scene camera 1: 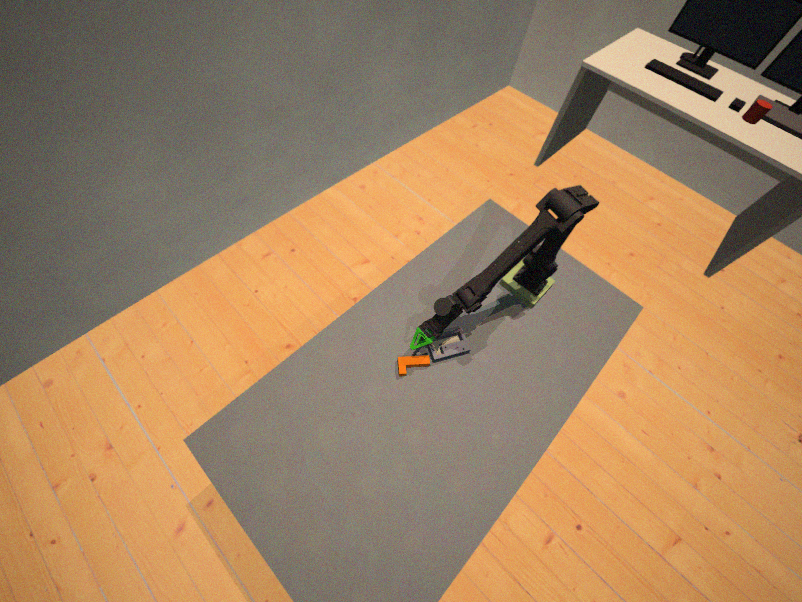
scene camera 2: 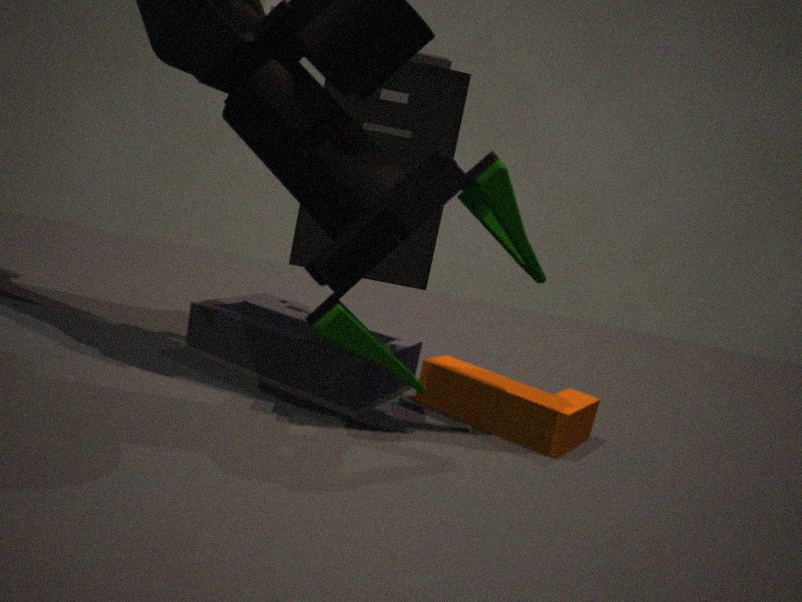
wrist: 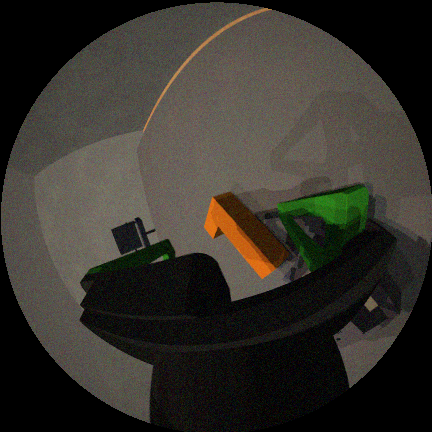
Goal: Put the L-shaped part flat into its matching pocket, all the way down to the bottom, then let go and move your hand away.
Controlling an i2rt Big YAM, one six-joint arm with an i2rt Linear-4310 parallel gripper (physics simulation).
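Frame: origin at the arm's base, x up, y left, z back, level; millimetres.
Where they show: gripper, between the fingertips: (scene camera 1: 414, 345) (scene camera 2: 484, 336) (wrist: 223, 228); arm's base, origin of its link: (scene camera 1: 529, 281).
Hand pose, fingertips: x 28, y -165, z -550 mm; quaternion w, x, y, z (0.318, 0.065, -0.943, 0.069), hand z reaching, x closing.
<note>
Things, the pixels of their centre, and the offset from my fingertips. Level surfaces: height alone.
- orange L-shaped part, middle of its body: (scene camera 2: 508, 400) (wrist: 241, 238) (scene camera 1: 414, 365) dx -50, dy +38, dz -39 mm
- dark tray, middle of its body: (scene camera 2: 302, 346) (wrist: 345, 296) (scene camera 1: 447, 345) dx -46, dy +79, dz +102 mm
- grey mat, height of its surface: dx -65 mm
The orange L-shaped part (scene camera 1: 414, 361) (scene camera 2: 492, 401) (wrist: 240, 237) lies flat on the mat, outside the dark tray (scene camera 1: 451, 355) (scene camera 2: 278, 349) that has the pocket. The end of its long arm is close to the tray's end; I cannot tell if they touch. Its short leg is at the far end from the tray. My gripper (scene camera 1: 417, 348) (scene camera 2: 483, 335) (wrist: 223, 228) is open and empty, tilted, above the part and the tray's end. In scene camera 2 its lower green fingertip overlaps the part's near end. The pocket floor is largely hidden.
The arm's green base (scene camera 1: 510, 285) stands on the grey mat (scene camera 1: 362, 453), beyond the tray. A white desk (scene camera 1: 686, 103) with monitors, a keyboard and a red cup (scene camera 1: 756, 111) is far back right. A grey wall (scene camera 1: 226, 129) rises at the left.
</note>
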